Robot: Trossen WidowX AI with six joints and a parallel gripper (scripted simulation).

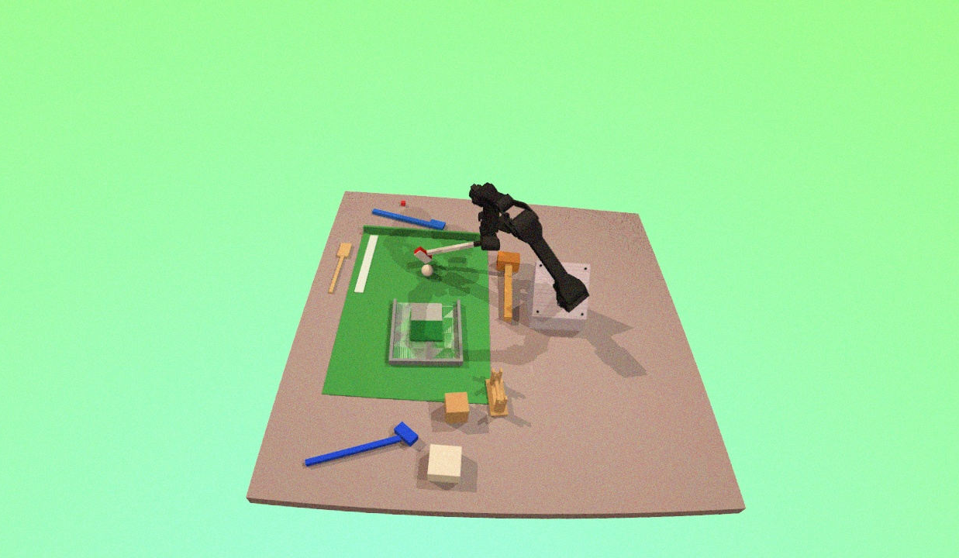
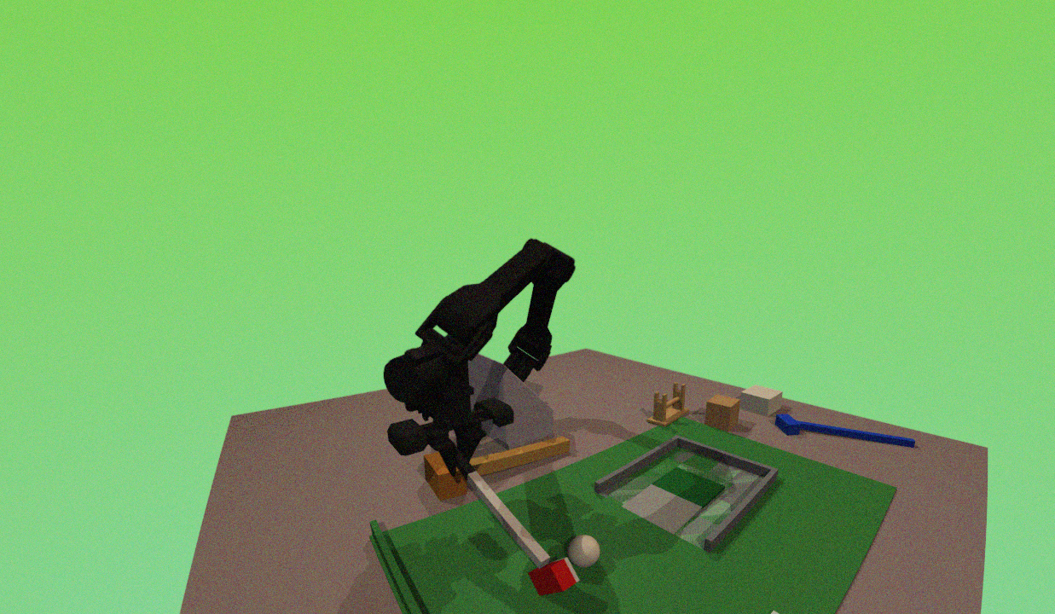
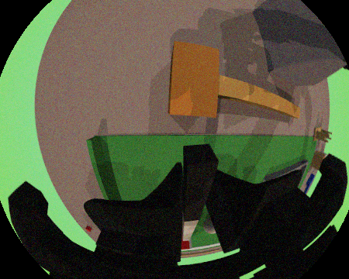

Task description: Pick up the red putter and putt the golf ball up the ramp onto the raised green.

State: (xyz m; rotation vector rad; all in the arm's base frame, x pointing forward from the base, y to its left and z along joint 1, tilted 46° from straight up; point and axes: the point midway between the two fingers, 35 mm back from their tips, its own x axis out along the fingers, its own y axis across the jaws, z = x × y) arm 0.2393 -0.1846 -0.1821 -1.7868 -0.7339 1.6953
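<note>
Now: gripper tip 120 mm short of the red putter and 10 mm to the right of it. Also, from my gripper tip: white golf ball 210 mm ahead, 70 mm to the left, 50 mm below; white strip 430 mm ahead, 70 mm below, 20 mm to the left; red cube 340 mm to the right, 320 mm ahead, 70 mm below.
</note>
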